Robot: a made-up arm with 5 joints.
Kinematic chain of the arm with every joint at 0, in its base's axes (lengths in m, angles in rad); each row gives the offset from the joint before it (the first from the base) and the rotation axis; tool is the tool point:
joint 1: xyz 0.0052 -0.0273 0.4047 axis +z
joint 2: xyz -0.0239 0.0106 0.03 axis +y
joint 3: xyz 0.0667 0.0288 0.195 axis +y
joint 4: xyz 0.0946 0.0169 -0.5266 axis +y
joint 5: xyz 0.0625 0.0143 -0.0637 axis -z
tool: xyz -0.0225 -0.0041 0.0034
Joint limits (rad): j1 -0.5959..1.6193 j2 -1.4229..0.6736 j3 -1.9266..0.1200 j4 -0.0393..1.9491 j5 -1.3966..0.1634
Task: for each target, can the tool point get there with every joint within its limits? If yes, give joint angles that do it. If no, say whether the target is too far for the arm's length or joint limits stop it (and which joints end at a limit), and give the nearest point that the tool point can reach.
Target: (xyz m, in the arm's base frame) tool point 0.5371 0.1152 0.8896
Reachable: yes | joints 0.1504 -0.1899 -1.7035 1.0065 -0.2424
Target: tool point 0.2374 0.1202 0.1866
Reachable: yes | joints 0.3643 -0.5395 -0.0543 1.7491 -0.5673
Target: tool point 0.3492 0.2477 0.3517
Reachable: yes | joints 0.5462 -0.6830 -0.2986 1.0293 -0.4942
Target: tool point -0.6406 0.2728 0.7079
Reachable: no: joint limits stop it (at a limit: joint 2, joint 3, joint 4, joint 5) | nearest point -0.4356 0.1775 1.0683 | short by 0.425 m
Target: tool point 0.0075 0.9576 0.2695
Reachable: no: too far | nearest point 0.0069 0.7145 0.3499 | short by 0.256 m
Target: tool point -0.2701 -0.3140 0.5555
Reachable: no: joint limits stop it (at a limit: joint 2, joint 3, joint 4, joint 5) | nearest point -0.1542 -0.1933 0.1489 | short by 0.440 m
